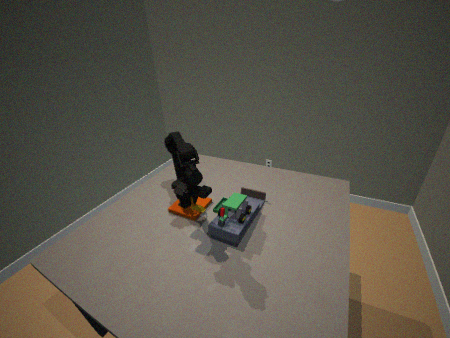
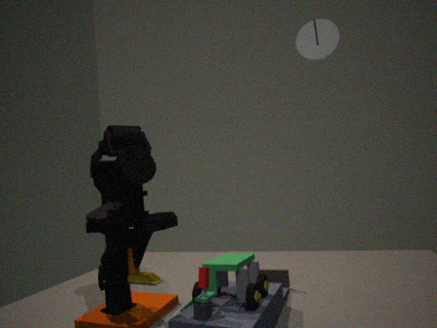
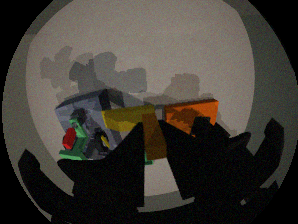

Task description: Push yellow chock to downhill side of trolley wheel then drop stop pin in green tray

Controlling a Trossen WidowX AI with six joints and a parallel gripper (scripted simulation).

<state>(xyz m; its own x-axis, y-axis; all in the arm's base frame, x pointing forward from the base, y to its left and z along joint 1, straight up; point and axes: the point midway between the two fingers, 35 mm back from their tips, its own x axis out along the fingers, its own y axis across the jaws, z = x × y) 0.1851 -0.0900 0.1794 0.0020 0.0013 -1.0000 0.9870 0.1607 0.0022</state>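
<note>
Now: the green tray 210 mm to the left of my gripper tip and 180 mm below it. Round my gripper tip: trolley (130 mm ahead, 140 mm to the left, 60 mm below); yellow chock (20 mm ahead, 10 mm below); red-headed stop pin (130 mm ahead, 40 mm to the left, 40 mm below).
</note>
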